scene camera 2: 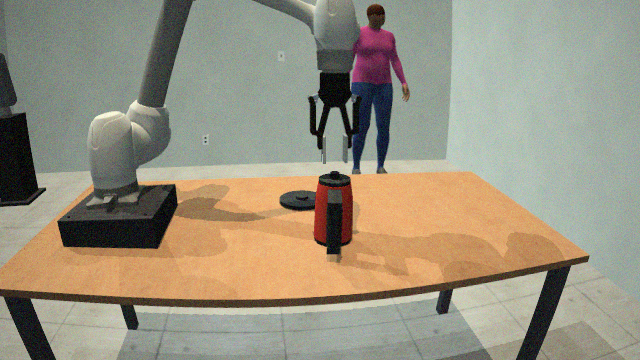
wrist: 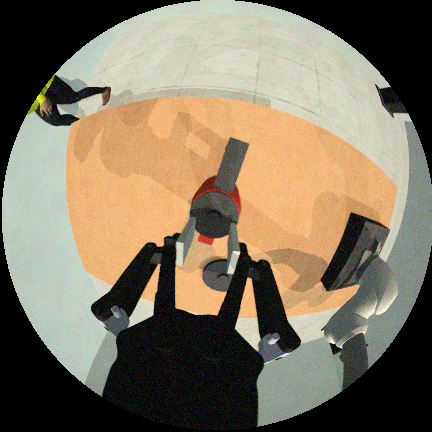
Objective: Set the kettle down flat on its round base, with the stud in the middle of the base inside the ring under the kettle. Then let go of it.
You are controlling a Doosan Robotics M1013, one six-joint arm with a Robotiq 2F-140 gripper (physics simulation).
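The red kettle (scene camera 2: pixel 321 215) (wrist: pixel 204 191) with a black lid stands upright on the table, apart from its base. Its dark handle (scene camera 2: pixel 334 220) (wrist: pixel 232 164) faces the front of the scene view; the ring underneath is hidden. The round black base (scene camera 2: pixel 290 201) (wrist: pixel 214 276) lies flat on the table behind and left of the kettle in the scene view, its middle stud (scene camera 2: pixel 302 196) upward. The kettle covers the base's right edge there. My gripper (scene camera 2: pixel 335 159) (wrist: pixel 211 229) points down above the lid, its fingers apart and nothing between them.
The wooden table (scene camera 2: pixel 240 280) (wrist: pixel 125 220) carries the arm's black mounting block (scene camera 2: pixel 110 232) (wrist: pixel 340 255) at the left in the scene view. A person in pink (scene camera 2: pixel 372 55) stands behind the table. A person in yellow (wrist: pixel 46 92) shows at the wrist view's left edge.
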